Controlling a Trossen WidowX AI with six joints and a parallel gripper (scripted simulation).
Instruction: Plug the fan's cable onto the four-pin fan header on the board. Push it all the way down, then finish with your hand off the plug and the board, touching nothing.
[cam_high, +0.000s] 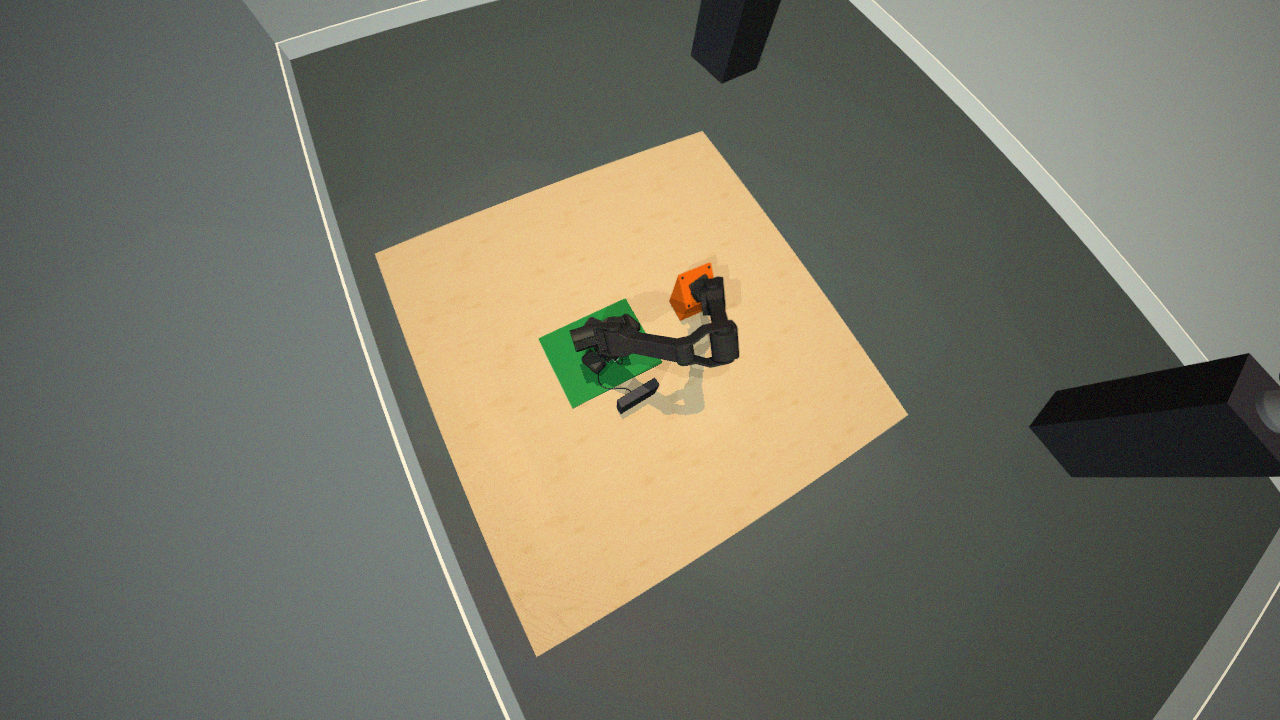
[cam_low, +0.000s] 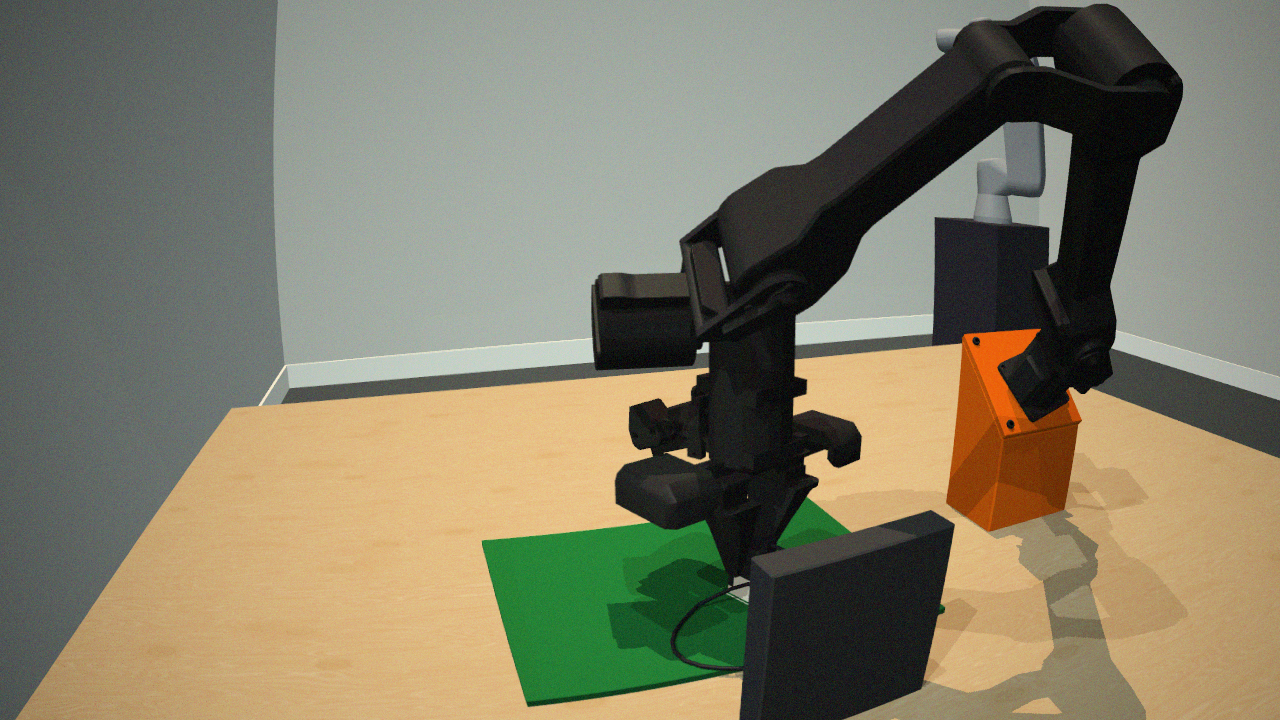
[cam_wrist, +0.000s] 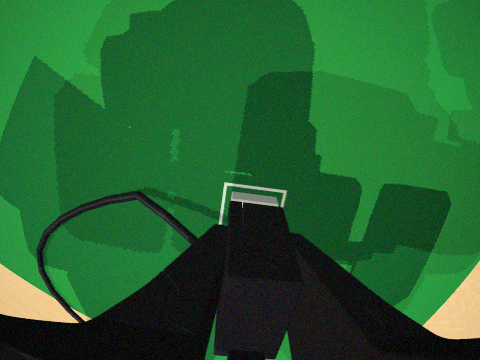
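The black plug is 10 mm to the left of my gripper tip and 10 mm above it. Round my gripper tip: green board: 40 mm below, 30 mm to the right, 20 mm ahead; black fan: 150 mm to the left, 40 mm above, 20 mm ahead.
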